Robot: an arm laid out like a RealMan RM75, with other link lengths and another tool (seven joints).
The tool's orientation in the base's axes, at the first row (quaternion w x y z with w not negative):
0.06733 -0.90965 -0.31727 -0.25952
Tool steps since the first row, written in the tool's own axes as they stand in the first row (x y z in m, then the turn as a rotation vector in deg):
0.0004 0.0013 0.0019 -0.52 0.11 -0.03
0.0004 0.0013 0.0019 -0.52 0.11 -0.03
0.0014 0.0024 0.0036 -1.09 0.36 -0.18
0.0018 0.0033 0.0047 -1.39 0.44 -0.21
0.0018 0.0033 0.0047 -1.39 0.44 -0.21
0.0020 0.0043 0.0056 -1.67 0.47 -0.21
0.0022 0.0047 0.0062 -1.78 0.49 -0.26
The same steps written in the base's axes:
0.0019 -0.0003 -0.0014 -0.29 -0.38 -0.24
0.0019 -0.0003 -0.0014 -0.29 -0.38 -0.24
0.0039 -0.0001 -0.0023 -0.58 -0.93 -0.39
0.0052 -0.0003 -0.0030 -0.74 -1.16 -0.52
0.0052 -0.0003 -0.0030 -0.74 -1.16 -0.52
0.0064 -0.0007 -0.0036 -0.91 -1.34 -0.66
0.0070 -0.0007 -0.0040 -0.99 -1.43 -0.67

